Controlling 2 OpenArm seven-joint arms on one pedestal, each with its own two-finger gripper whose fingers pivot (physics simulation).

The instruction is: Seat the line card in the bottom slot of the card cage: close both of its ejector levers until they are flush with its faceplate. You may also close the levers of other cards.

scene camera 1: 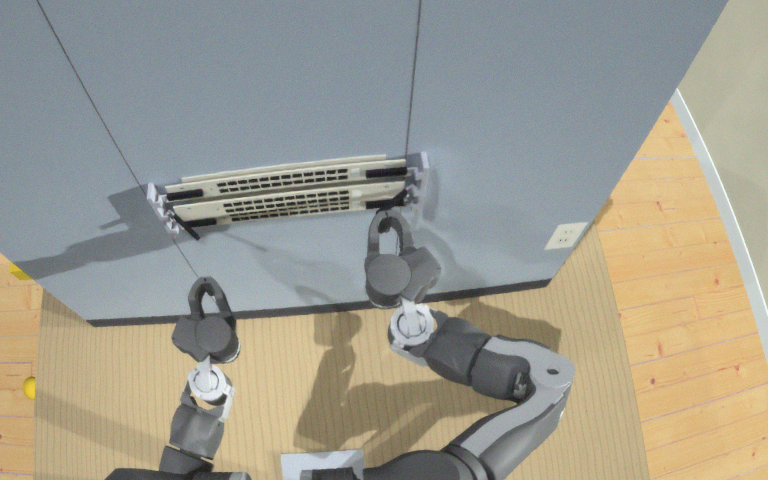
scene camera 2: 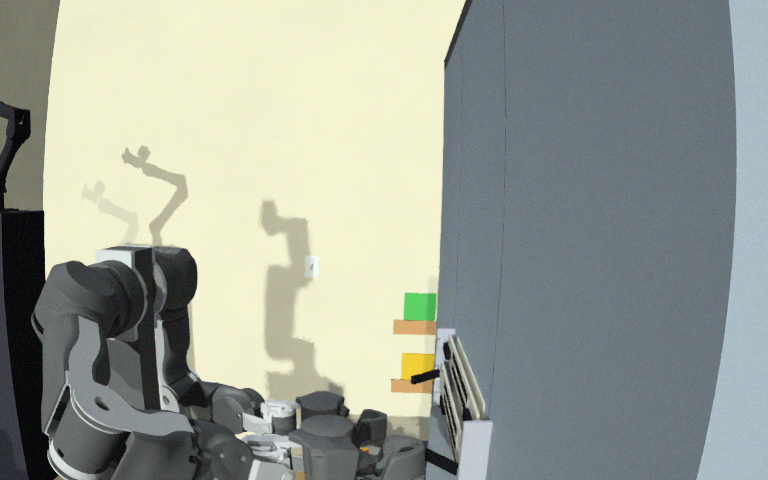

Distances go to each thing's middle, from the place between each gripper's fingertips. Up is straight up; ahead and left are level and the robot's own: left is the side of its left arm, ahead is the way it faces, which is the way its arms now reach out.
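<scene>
The line card (scene camera 1: 354,205) is 14 cm to the right of my left hand, 9 cm ahead of it and 5 cm above it.
As for my right gripper, it's 14 cm to the right of the line card, 3 cm above it and 4 cm short of it.
</scene>
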